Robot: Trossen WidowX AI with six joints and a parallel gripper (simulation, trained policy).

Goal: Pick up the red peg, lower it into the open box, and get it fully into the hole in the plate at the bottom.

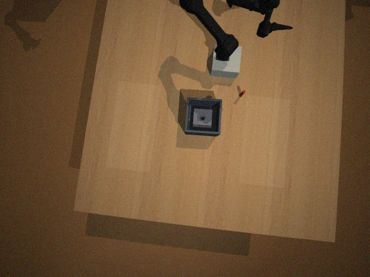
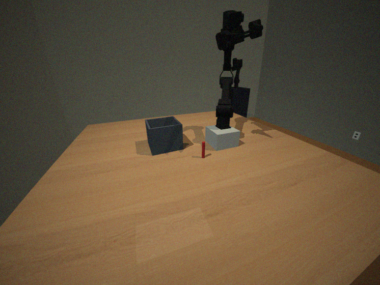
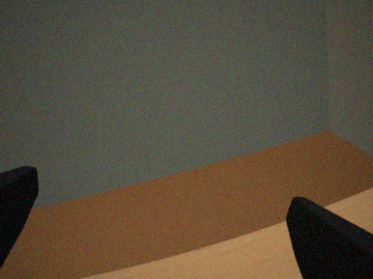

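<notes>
Now: gripper tip 140 mm short of the red peg, 60 mm to the left of it and 470 mm above it. From my gripper tip the other things lie so: grey plate (290 mm ahead, 250 mm to the right, 460 mm below).
</notes>
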